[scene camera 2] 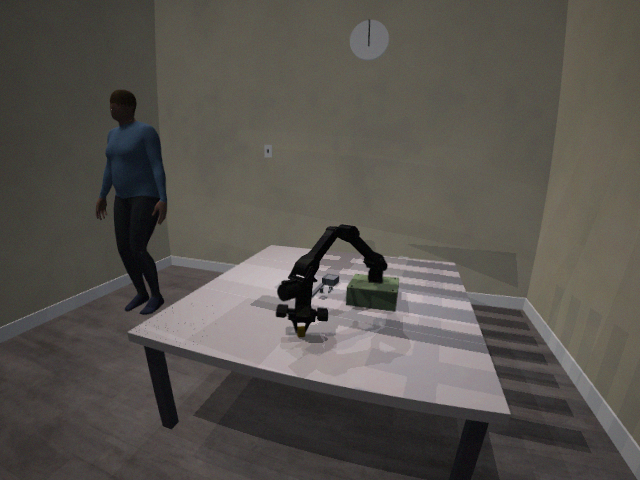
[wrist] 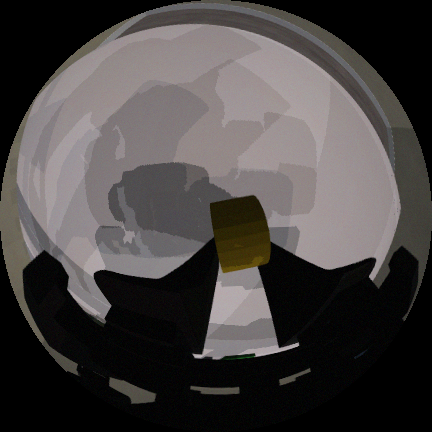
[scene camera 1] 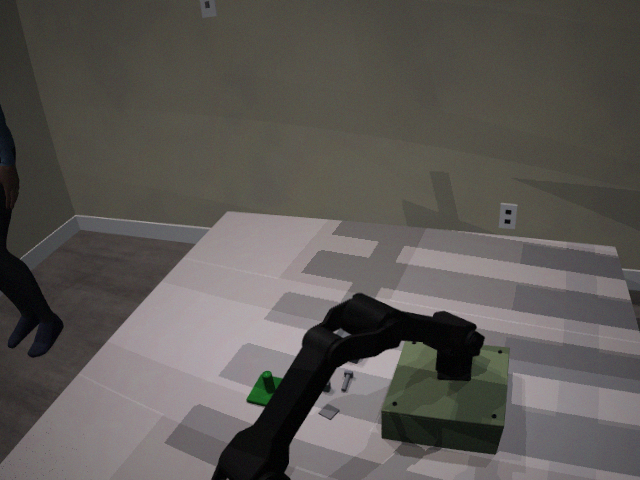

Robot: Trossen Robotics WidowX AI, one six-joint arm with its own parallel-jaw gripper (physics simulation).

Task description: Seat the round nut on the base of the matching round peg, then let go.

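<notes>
The round nut (scene camera 2: pixel 301 331) (wrist: pixel 241 234) is a dark yellow, thick, rounded piece. In the wrist view its curved side faces the camera and its flat ends face the two fingers; its hole does not show. My gripper (scene camera 2: pixel 301 328) (wrist: pixel 236 242) is shut on it, low over the front part of the table. I cannot tell whether the nut touches the table. The green round peg (scene camera 1: pixel 267 382) stands upright on its flat green base (scene camera 1: pixel 255 396), partly behind my arm in scene camera 1. A green sliver of the base (wrist: pixel 240 357) shows in the wrist view.
My arm's foot stands on a green box (scene camera 1: pixel 439 431) (scene camera 2: pixel 372 298). Between box and peg lie a grey bolt (scene camera 1: pixel 347 381) and a small grey plate (scene camera 1: pixel 328 411). A grey block (scene camera 2: pixel 330 279) lies farther back. A person (scene camera 2: pixel 135 165) stands beyond the table's left side.
</notes>
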